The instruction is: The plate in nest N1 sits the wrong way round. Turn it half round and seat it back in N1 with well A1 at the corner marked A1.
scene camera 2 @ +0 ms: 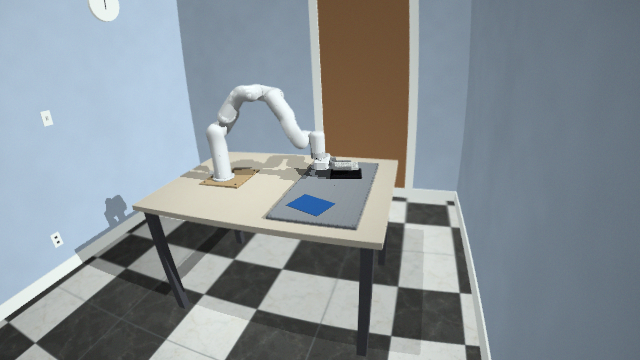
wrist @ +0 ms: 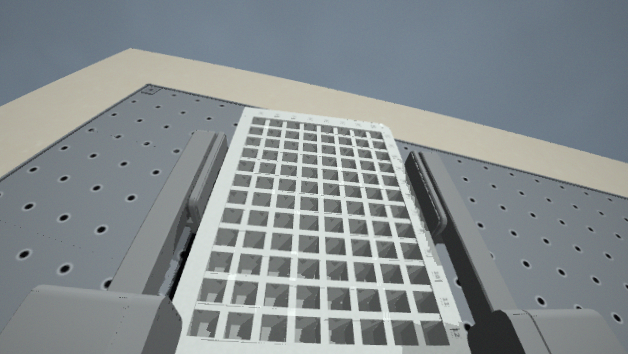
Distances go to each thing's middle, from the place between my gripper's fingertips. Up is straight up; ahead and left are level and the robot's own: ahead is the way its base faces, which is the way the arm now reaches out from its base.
Now: hand 3 cm past the white well plate (wrist: 313,230).
